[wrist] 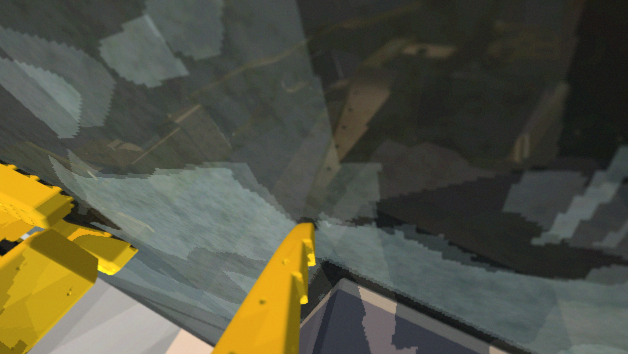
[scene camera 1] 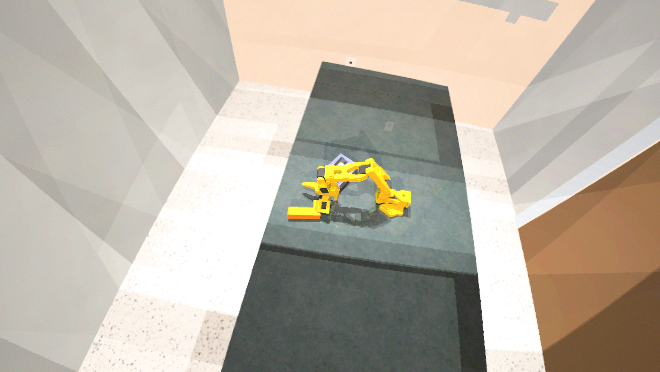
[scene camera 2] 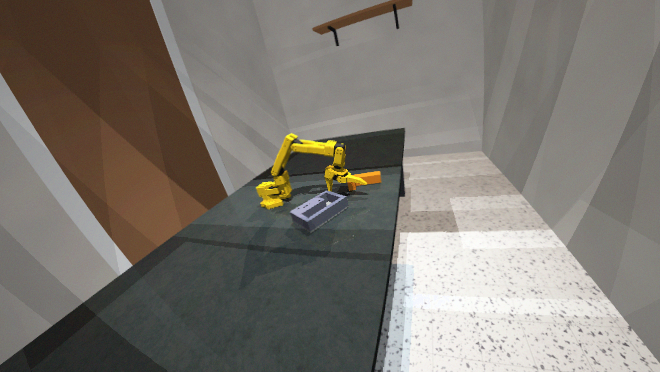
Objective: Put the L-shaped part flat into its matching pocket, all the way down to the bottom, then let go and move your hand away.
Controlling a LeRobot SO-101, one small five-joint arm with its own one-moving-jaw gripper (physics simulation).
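Note:
The orange L-shaped part lies on the dark table near its edge, outside the tray; it does not show in the wrist view. Its short leg is beside the gripper. The violet-grey tray with the pocket stands on the other side of the gripper, partly hidden by the arm in scene camera 1. My gripper is fully open and empty, low over the table between the part and the tray. In the wrist view one notched jaw shows, its tip near the tray's corner.
The yellow arm's base stands on the dark table, across from the orange part. The table's long edge runs close past the orange part, with the speckled floor beyond it.

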